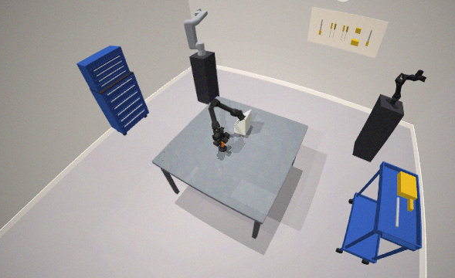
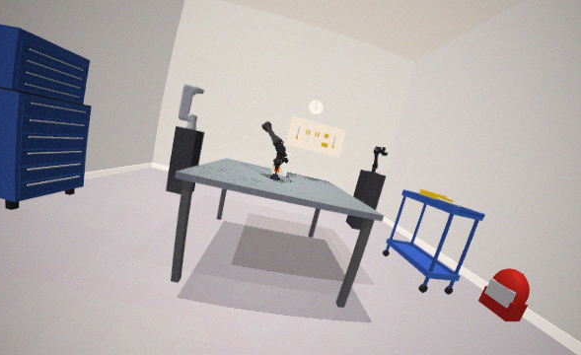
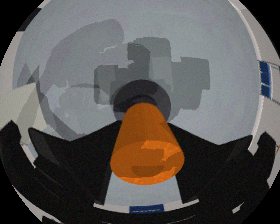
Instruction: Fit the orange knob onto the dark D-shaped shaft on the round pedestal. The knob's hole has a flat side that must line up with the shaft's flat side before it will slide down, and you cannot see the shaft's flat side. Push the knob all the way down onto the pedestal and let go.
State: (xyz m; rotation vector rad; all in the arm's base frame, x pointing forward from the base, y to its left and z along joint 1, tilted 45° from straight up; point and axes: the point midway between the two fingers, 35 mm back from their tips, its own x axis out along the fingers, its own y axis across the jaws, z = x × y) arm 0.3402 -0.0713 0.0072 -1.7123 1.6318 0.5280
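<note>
The orange knob is 2 cm above my gripper tip. From my gripper tip the other things lie so: dark round pedestal (4 cm below).
</note>
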